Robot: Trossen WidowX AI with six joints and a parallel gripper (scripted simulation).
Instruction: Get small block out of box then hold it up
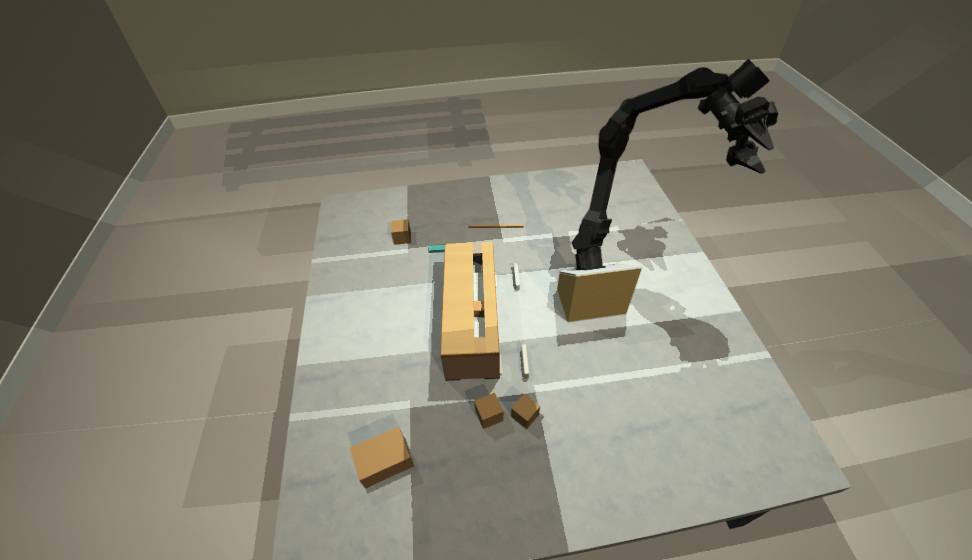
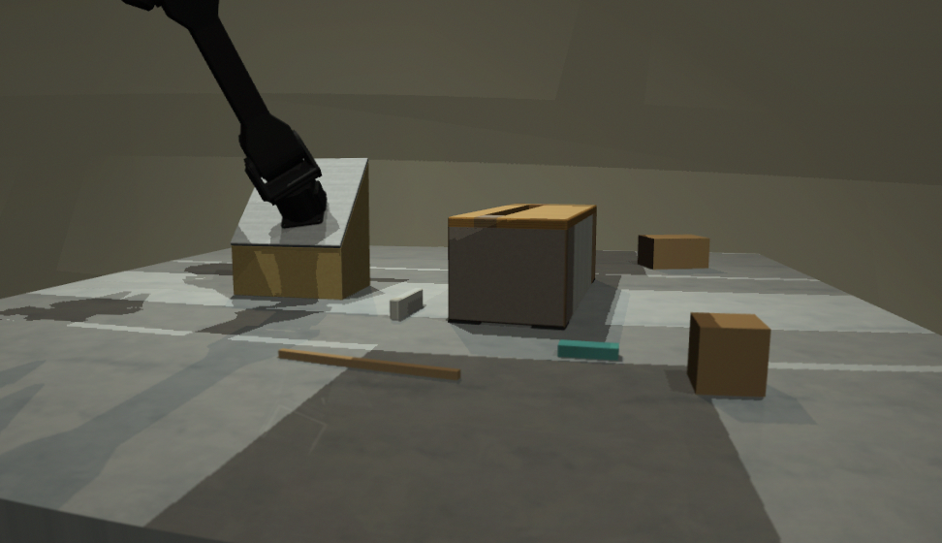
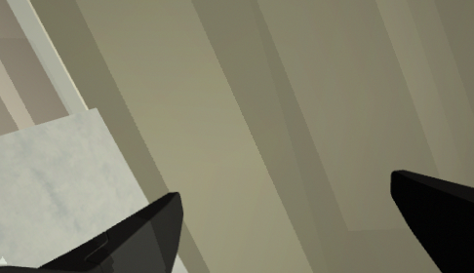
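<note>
The box is 590 mm ahead of my gripper tip, 150 mm to the right of it and 480 mm below it. The rest, counted from my gripper tip: flat tan block 930 mm ahead, 180 mm to the left, 510 mm below; thin brown stick 450 mm ahead, 520 mm to the right, 540 mm below; teal bar 670 mm ahead, 470 mm to the right, 530 mm below.
</note>
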